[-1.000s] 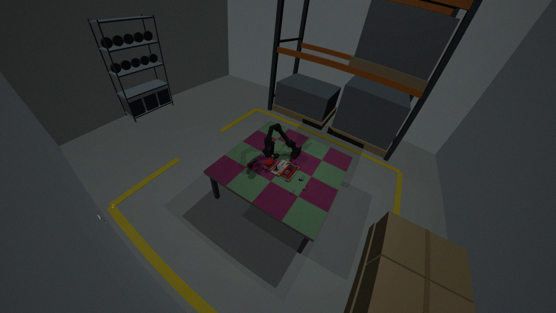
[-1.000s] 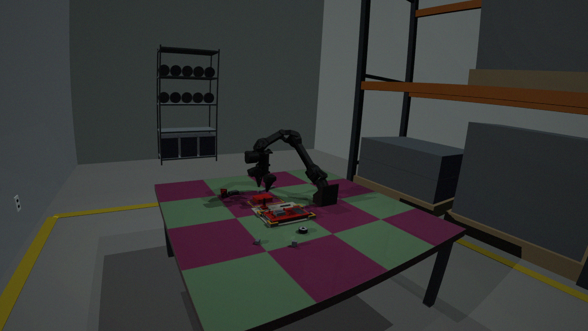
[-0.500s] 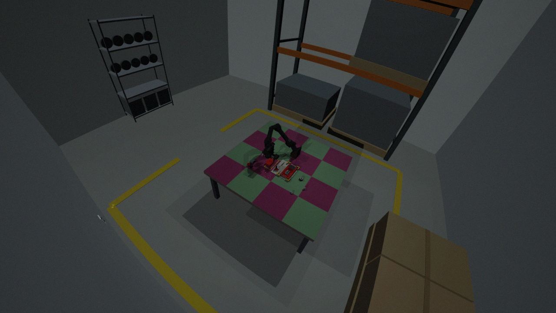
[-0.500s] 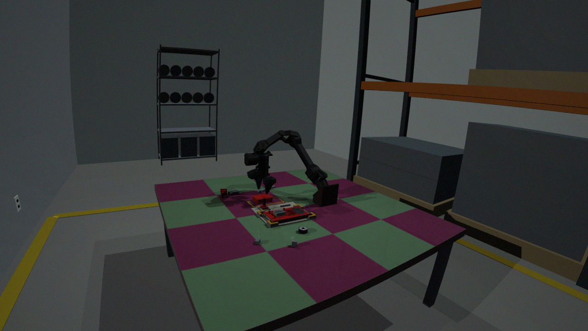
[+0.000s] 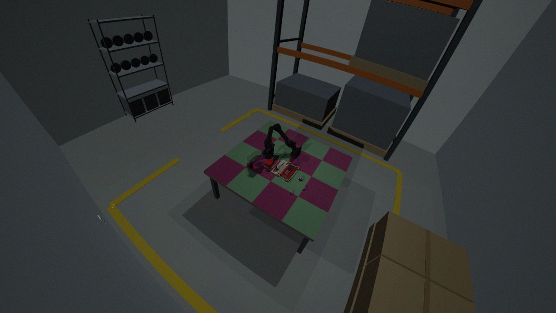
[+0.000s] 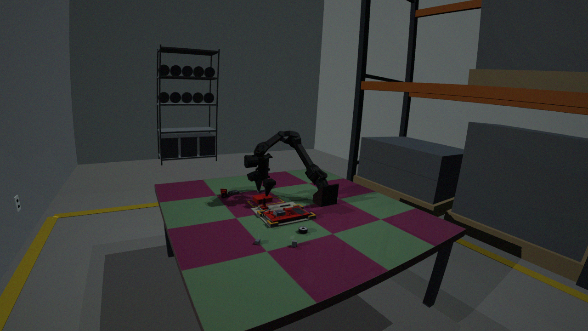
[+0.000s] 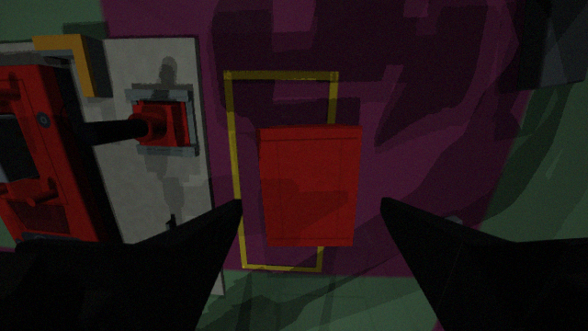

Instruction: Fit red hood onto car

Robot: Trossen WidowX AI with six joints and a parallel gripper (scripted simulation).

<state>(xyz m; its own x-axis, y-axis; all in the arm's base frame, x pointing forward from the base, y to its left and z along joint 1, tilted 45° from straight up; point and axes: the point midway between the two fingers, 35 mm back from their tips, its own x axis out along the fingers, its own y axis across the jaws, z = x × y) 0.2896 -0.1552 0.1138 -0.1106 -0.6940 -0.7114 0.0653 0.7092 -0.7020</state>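
My gripper tip is now 30 mm above the red hood. The rest, counted from my gripper tip: grey engine block: 60 mm ahead, 250 mm to the left, 20 mm below; then grey bar: 120 mm behind, 150 mm to the right, 40 mm below; then jig: 10 mm ahead, 210 mm to the left, 30 mm below.
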